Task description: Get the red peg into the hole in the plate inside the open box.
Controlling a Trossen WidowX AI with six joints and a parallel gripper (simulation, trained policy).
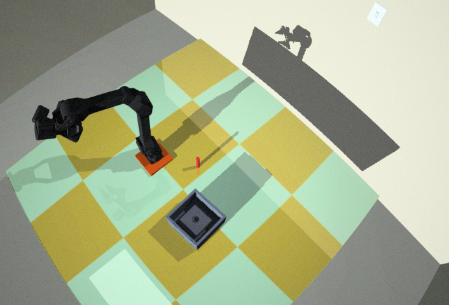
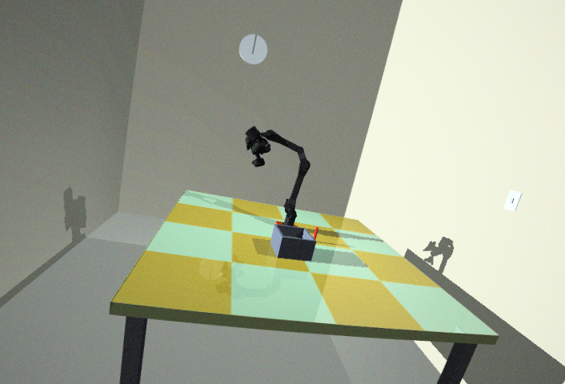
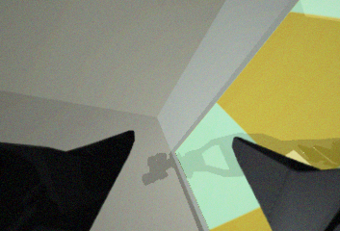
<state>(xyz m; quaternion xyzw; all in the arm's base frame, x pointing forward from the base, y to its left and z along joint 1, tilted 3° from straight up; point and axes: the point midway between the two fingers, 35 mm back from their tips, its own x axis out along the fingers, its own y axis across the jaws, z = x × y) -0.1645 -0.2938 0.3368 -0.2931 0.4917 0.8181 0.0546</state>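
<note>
The red peg is 36 cm ahead of my gripper tip, 41 cm to the left of it and 30 cm below it. Round my gripper tip: box: 54 cm ahead, 25 cm to the left, 31 cm below; then plate: 54 cm ahead, 25 cm to the left, 29 cm below.
</note>
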